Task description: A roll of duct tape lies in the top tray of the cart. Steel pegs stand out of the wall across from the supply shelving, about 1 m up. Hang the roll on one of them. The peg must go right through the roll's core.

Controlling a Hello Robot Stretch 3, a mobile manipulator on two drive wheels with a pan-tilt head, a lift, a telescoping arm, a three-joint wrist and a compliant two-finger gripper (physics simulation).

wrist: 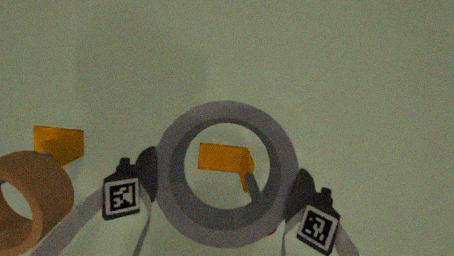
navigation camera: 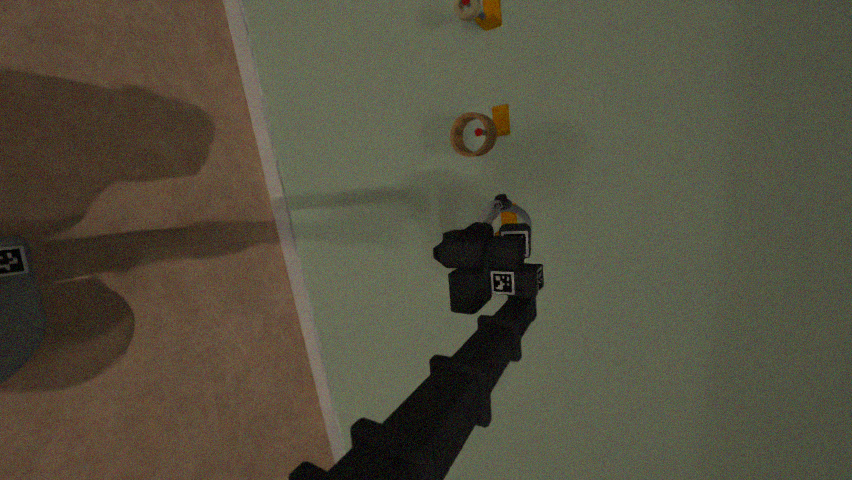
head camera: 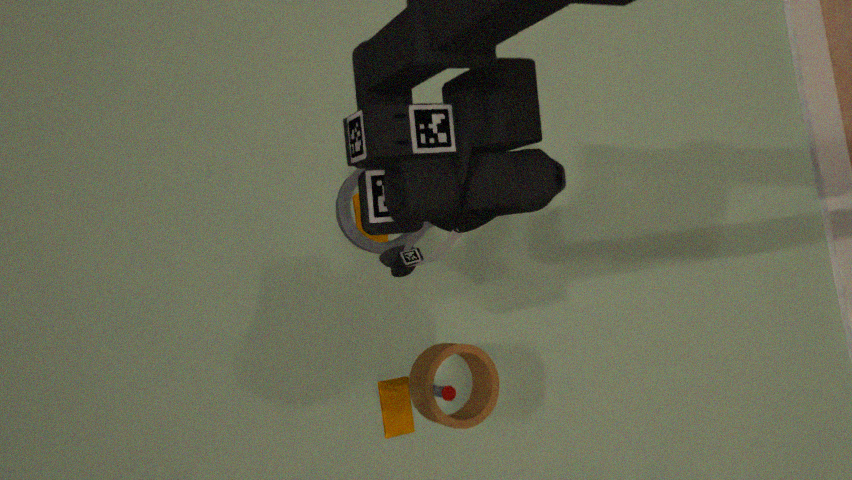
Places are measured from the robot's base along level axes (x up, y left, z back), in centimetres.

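Pixels of known places: gripper, fingertip midpoint: [wrist: 224, 176].
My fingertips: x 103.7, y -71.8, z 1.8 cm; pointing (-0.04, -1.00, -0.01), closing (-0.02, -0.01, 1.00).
Behind a point stands the place of what it marks.
The grey duct tape roll [head camera: 344, 217] {x 109.2, y -70.3, z 1.1 cm} [navigation camera: 522, 213] {x 108.0, y -70.0, z -1.4 cm} [wrist: 227, 111] {x 109.0, y -70.3, z 1.5 cm} is held upright, its core facing the wall. My gripper [head camera: 387, 232] {x 103.7, y -71.8, z 1.8 cm} [navigation camera: 509, 220] {x 103.7, y -71.8, z 1.8 cm} [wrist: 224, 176] {x 103.7, y -71.8, z 1.8 cm} is shut on it, one fingertip on each side of the rim. Through the core, the wrist view shows an orange bracket [wrist: 222, 157] {x 100.0, y -88.1, z 0.7 cm} and part of its steel peg [wrist: 252, 187] {x 100.3, y -78.0, z 4.8 cm}. The peg runs behind the roll's lower right wall, and a sliver of its red tip [wrist: 272, 231] shows past the outer edge there. The tip is outside the core. The wrist hides most of this peg in the head view.
A brown roll [head camera: 422, 381] {x 101.2, y -72.7, z -18.2 cm} [navigation camera: 457, 134] {x 92.9, y -73.5, z -20.4 cm} [wrist: 55, 185] {x 98.8, y -74.8, z -15.4 cm} hangs on the neighbouring peg, near its orange bracket [head camera: 396, 408] {x 99.9, y -85.2, z -24.3 cm} [navigation camera: 501, 119] {x 100.0, y -85.2, z -24.4 cm} [wrist: 60, 142] {x 101.3, y -81.0, z -20.0 cm}. A pale roll [navigation camera: 466, 17] {x 99.2, y -67.5, z -41.5 cm} hangs farther along. A pale baseboard [navigation camera: 298, 286] {x 5.1, y -90.6, z 27.3 cm} separates wall and brown floor [navigation camera: 238, 357] {x 0.0, y -63.9, z 48.5 cm}. My arm [navigation camera: 441, 405] {x 114.2, y -20.1, z 8.6 cm} reaches toward the wall.
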